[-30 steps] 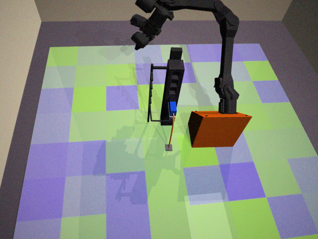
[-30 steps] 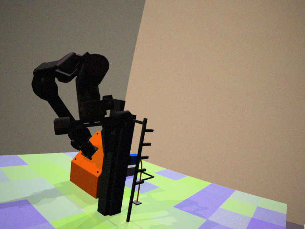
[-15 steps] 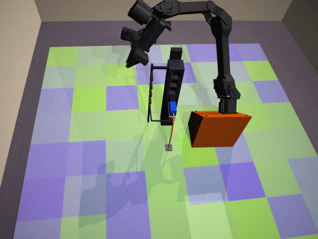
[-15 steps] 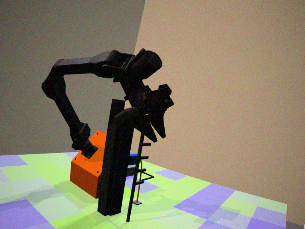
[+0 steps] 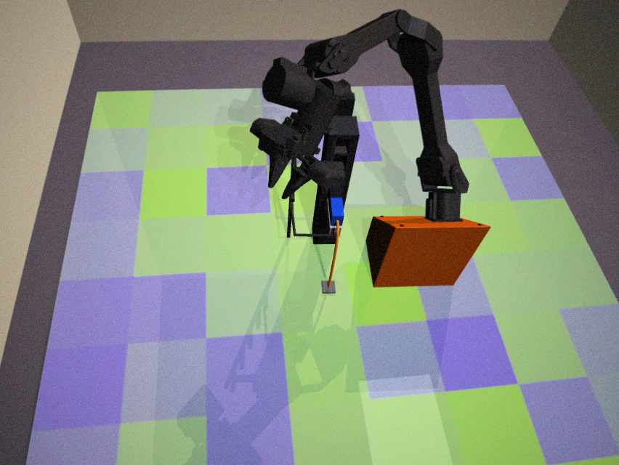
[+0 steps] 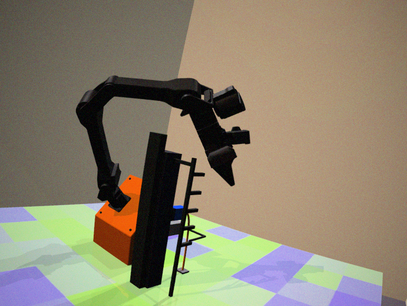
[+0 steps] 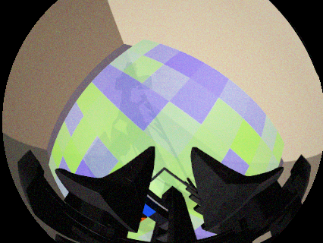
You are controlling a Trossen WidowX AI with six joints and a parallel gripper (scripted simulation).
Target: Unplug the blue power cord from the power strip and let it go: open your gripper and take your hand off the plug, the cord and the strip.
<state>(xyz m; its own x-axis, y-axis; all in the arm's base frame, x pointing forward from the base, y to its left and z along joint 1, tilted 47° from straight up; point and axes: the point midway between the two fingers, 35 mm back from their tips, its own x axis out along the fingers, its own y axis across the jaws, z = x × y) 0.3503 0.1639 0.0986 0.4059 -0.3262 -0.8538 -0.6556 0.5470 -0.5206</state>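
Right now my gripper tip is 120 mm past the blue plug, 60 mm to the left of it and 100 mm above it.
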